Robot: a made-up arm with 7 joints.
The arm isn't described. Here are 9 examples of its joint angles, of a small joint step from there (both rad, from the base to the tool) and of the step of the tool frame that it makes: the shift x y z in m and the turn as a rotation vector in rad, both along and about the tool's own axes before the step.
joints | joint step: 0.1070 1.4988 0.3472 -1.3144 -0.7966 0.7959 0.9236 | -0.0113 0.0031 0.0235 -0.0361 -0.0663 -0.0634 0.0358
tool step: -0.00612 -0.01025 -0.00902 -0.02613 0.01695 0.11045
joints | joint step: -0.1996 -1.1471 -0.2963 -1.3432 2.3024 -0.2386 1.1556 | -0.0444 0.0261 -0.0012 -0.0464 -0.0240 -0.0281 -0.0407
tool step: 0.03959 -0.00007 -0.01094 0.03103 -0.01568 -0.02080
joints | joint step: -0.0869 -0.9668 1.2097 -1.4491 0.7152 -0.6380 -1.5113 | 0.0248 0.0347 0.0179 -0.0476 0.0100 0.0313 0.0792
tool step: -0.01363 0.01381 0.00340 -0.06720 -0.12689 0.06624
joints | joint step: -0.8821 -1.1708 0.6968 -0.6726 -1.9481 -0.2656 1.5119 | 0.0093 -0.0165 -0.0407 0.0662 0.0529 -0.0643 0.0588
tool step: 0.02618 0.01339 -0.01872 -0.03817 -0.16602 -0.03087
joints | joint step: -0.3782 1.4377 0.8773 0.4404 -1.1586 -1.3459 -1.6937 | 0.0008 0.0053 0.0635 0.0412 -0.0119 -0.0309 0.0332
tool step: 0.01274 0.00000 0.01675 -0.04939 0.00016 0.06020
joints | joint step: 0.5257 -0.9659 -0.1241 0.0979 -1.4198 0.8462 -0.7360 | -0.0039 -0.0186 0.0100 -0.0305 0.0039 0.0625 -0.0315
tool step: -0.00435 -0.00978 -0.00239 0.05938 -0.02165 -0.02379
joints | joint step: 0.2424 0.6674 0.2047 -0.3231 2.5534 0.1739 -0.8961 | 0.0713 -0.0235 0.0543 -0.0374 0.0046 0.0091 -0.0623
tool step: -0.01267 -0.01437 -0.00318 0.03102 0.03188 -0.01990
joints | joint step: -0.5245 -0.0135 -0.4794 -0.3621 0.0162 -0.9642 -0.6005 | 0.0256 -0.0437 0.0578 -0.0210 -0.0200 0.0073 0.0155
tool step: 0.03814 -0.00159 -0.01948 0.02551 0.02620 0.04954
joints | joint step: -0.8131 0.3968 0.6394 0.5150 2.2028 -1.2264 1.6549 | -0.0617 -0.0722 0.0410 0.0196 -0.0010 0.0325 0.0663
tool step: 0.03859 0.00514 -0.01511 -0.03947 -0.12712 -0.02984
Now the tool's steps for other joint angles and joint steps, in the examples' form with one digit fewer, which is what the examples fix.
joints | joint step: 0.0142 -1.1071 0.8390 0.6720 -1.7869 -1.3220 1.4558 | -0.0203 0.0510 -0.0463 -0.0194 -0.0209 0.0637 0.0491
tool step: -0.0179 0.0264 0.0128 -0.0018 0.0142 -0.0012
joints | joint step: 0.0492 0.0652 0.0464 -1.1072 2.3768 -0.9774 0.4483 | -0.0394 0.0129 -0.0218 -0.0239 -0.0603 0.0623 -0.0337
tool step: 0.0004 0.0095 -0.0157 0.1049 0.0044 -0.1034
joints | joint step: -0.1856 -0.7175 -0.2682 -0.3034 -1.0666 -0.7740 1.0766 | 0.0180 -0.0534 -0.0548 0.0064 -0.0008 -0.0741 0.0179
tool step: 0.0094 -0.0104 0.0154 -0.0689 0.0175 0.0494
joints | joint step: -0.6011 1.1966 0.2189 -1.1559 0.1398 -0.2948 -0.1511 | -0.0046 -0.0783 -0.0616 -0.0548 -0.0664 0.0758 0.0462
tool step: -0.0093 0.0160 -0.0282 0.0217 0.1218 -0.0401
